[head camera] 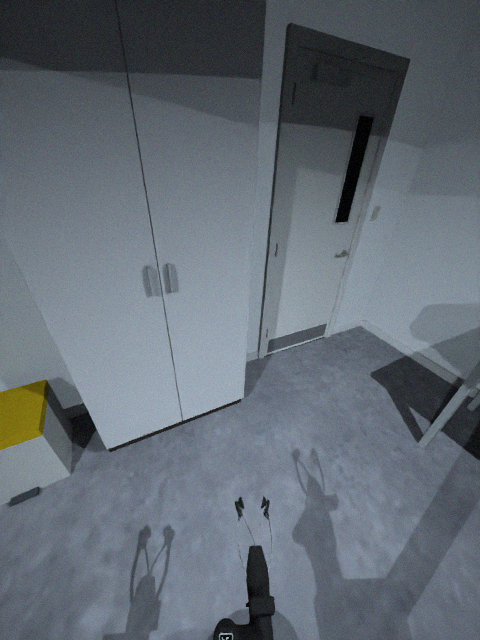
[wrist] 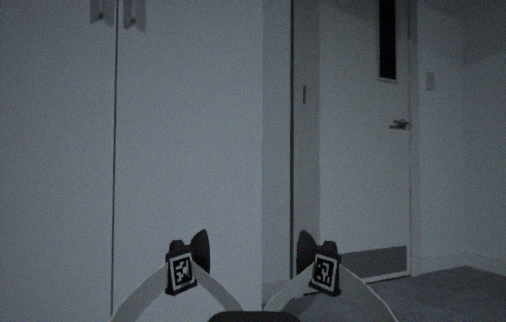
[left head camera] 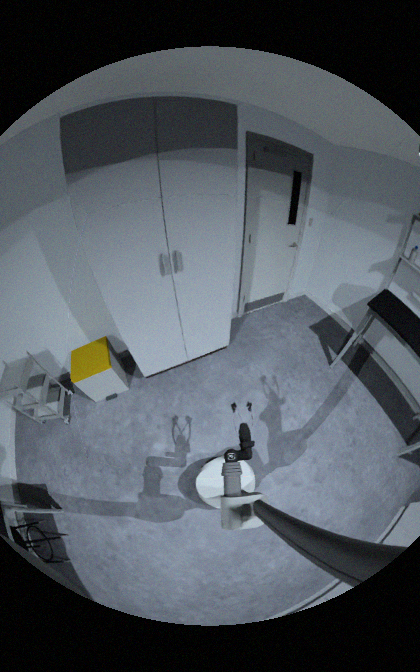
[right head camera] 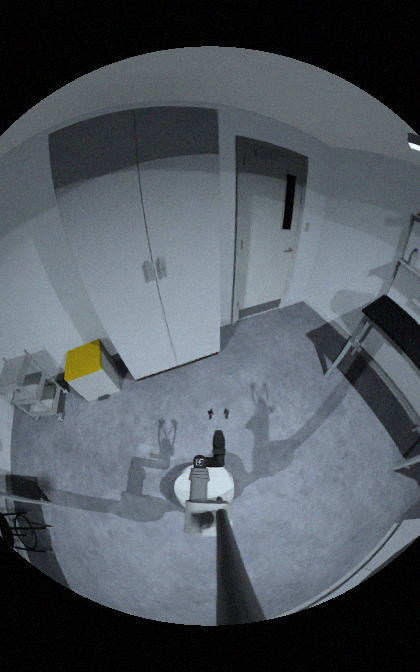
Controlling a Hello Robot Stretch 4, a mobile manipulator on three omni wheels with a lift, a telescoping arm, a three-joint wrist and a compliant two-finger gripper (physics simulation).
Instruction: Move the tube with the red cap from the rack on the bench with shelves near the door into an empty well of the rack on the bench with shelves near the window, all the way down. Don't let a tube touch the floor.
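Frame: origin at the robot's base, x ahead, y right, z down, level; centimetres.
Where they show: hand at its tool point: (head camera: pixel 252 502) (wrist: pixel 253 255) (left head camera: pixel 240 404) (right head camera: pixel 217 411).
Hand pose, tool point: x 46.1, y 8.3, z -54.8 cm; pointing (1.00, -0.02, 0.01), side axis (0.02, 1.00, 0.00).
Observation:
After its pixels a point has its place.
My gripper (head camera: pixel 252 507) @[x 46.1, y 8.3, z -54.8 cm] (left head camera: pixel 241 406) @[x 46.1, y 8.3, z -54.8 cm] (right head camera: pixel 218 413) @[x 46.1, y 8.3, z -54.8 cm] (wrist: pixel 253 255) @[x 46.1, y 8.3, z -54.8 cm] is open and empty, its two dark fingertips wide apart above the floor, pointing toward the cabinet and door. A bench with shelves and a black top (left head camera: pixel 400 311) @[x 93.1, y 173.0, z -88.7 cm] (right head camera: pixel 392 320) @[x 89.2, y 156.1, z -88.6 cm] stands at the right edge of both side head views, on the door's side of the room. A bottle with a blue cap (left head camera: pixel 413 253) @[x 113.2, y 179.4, z -143.5 cm] (right head camera: pixel 413 257) @[x 112.4, y 179.9, z -143.0 cm] stands on its shelf. The tube with the red cap and the racks do not show in these views.
A tall white cabinet (head camera: pixel 206 320) @[x 118.6, y -12.8, z -81.8 cm] (left head camera: pixel 200 300) @[x 117.6, y -14.8, z -73.0 cm] (right head camera: pixel 185 310) @[x 117.0, y -16.0, z -69.5 cm] (wrist: pixel 190 150) @[x 119.0, y -11.9, z -66.7 cm] stands ahead, left of the door (head camera: pixel 310 232) @[x 198.1, y 58.7, z -109.6 cm] (left head camera: pixel 267 240) @[x 196.2, y 54.7, z -95.6 cm] (right head camera: pixel 262 250) @[x 197.4, y 57.3, z -90.1 cm] (wrist: pixel 355 175) @[x 199.8, y 62.7, z -58.3 cm]. A yellow-topped box (head camera: pixel 20 413) @[x 90.7, y -105.9, z -42.2 cm] (left head camera: pixel 91 360) @[x 84.7, y -111.3, z -42.3 cm] (right head camera: pixel 83 361) @[x 84.5, y -112.3, z -42.2 cm] and a cart stand left. A dark stool (left head camera: pixel 40 541) (right head camera: pixel 25 531) stands at lower left.

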